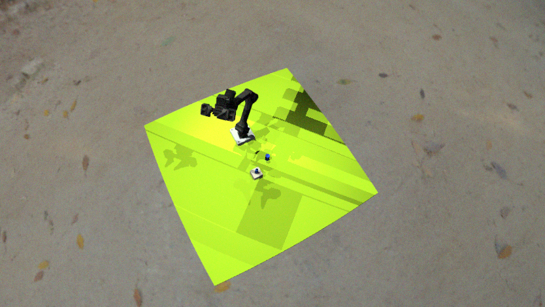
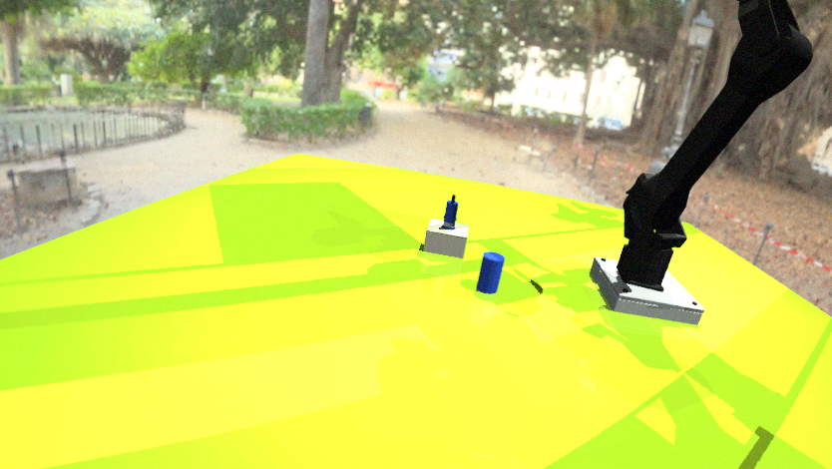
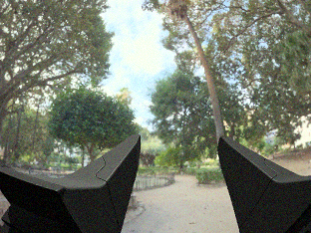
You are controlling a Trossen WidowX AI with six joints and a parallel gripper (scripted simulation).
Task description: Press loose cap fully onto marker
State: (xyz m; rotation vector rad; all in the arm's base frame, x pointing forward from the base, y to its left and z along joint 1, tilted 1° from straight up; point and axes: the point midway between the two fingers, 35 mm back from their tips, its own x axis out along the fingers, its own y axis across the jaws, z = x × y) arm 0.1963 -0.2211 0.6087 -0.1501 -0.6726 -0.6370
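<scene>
Now: the marker cap 64 cm below my gripper tip, 33 cm to the left of it and 1 cm ahead of it. The rest, counted from my gripper tip: holder block (64 cm below, 22 cm to the left, 10 cm ahead).
</scene>
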